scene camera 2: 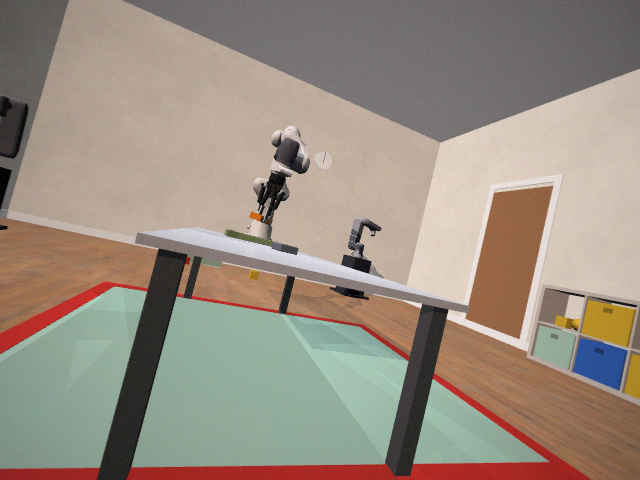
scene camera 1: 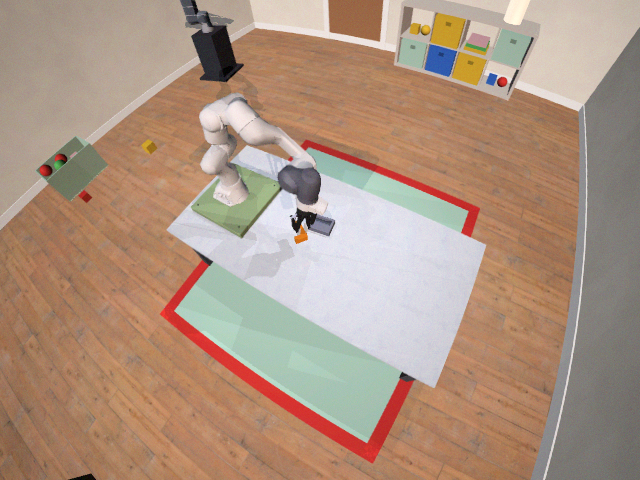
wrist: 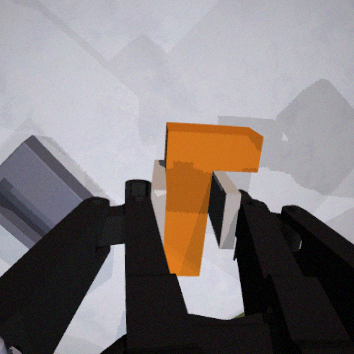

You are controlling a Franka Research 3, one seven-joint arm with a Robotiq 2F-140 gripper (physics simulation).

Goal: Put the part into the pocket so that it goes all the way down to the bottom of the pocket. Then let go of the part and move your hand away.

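Note:
The part is an orange L-shaped block. My gripper is shut on the long leg of the part and holds it raised above the table. In the wrist view the short leg points right, beyond the fingertips. The pocket is in a grey-blue block on the table, beside the gripper in the first scene view and at the left edge of the wrist view. The pocket's inside is mostly hidden in these views.
The pale table carries the green base plate under the arm. A second dark robot on a black pedestal stands away from the table. A shelf unit stands by the wall.

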